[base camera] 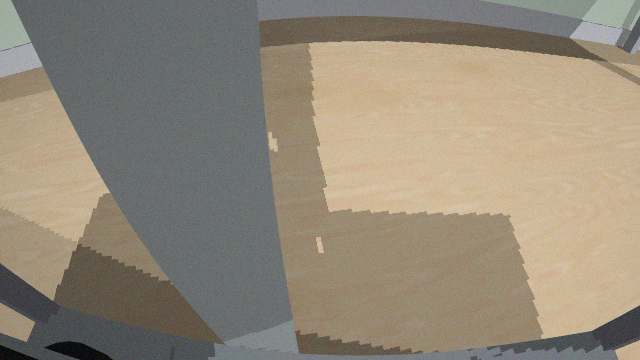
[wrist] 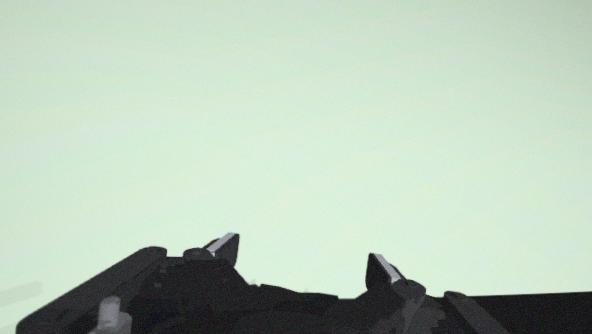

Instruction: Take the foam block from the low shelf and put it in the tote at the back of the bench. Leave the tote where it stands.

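Places are measured from the arm's base along level axes (x right, y ahead, z up), in millimetres.
Where they show: gripper, fingertip midpoint: [wrist: 301, 257].
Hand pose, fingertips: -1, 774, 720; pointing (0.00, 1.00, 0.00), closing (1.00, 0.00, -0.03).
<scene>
After its pixels a point has its place, as x, y, z.
My gripper [wrist: 301, 257] @(-1, 774, 720) is open in the wrist view, its two fingertips wide apart at the bottom of the view with nothing between them. Behind the fingers is a plain pale green surface, likely a wall. The foam block, the low shelf and the tote do not show in either view. Where the foam block lies cannot be told from these frames.
In the base camera view a wide grey panel [base camera: 170, 150] @(-48, 157, -109) stands upright in front of the camera, left of the middle. Light wooden floor [base camera: 450, 125] @(208, 560, -397) with shadows runs to a grey band [base camera: 400, 20] @(204, 1128, -393) along the wall. A dark post [base camera: 627, 37] @(1448, 1416, -344) shows at the far right.
</scene>
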